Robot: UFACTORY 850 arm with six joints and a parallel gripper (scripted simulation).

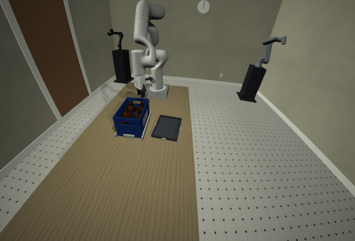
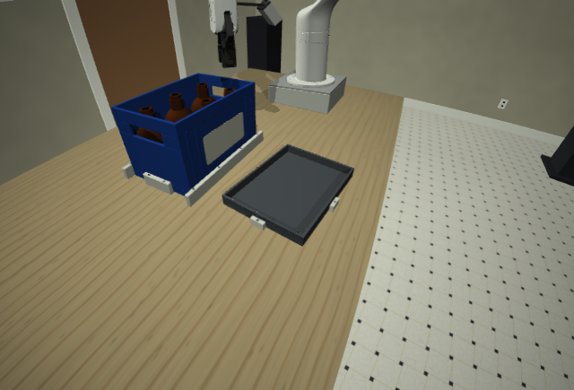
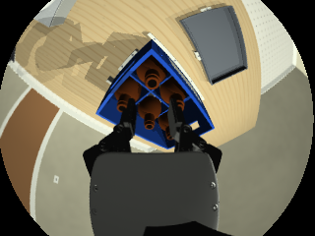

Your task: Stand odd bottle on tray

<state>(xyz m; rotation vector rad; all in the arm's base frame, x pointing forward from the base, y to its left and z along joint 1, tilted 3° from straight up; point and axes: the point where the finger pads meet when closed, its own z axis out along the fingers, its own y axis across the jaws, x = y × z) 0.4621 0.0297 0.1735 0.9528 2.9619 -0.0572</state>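
The bottle lies 160 mm below my hand, 90 mm ahead of it and 10 mm to the left of it. Also, from my hand: dark grey tray (230 mm to the left, 230 mm below, 60 mm ahead); then blue crate (160 mm below, 90 mm ahead, 30 mm to the right).
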